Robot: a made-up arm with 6 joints.
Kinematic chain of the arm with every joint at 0, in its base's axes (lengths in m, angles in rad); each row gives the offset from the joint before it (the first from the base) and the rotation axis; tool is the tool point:
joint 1: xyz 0 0 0.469 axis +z
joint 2: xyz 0.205 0 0 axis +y
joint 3: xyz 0 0 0.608 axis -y
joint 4: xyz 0 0 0.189 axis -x
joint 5: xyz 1.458 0 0 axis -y
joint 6: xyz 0.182 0 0 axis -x
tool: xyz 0 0 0
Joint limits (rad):
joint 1: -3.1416..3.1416
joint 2: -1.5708..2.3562
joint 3: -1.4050..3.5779
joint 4: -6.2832..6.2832
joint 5: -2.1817..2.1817
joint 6: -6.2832..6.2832
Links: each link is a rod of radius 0.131 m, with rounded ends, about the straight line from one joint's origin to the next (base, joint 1, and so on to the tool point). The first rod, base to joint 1, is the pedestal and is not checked.
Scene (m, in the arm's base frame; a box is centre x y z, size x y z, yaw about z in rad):
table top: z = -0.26
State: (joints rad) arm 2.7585 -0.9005 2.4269 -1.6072 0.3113 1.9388
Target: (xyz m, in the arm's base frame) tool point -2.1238 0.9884 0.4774
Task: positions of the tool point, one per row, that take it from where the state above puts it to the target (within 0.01 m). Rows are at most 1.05 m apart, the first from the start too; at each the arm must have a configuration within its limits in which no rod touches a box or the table.
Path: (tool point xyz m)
1: 1.6444 -0.6085 1.3175
2: 1.1480 -0.4099 2.1423
3: 0.3442 -0.0794 2.6343
4: -0.5834 0.3101 2.6711
5: -1.4202 0.6689 2.2411
6: -1.9739 0.9137 1.4466
7: -2.1238 0.9883 0.4774

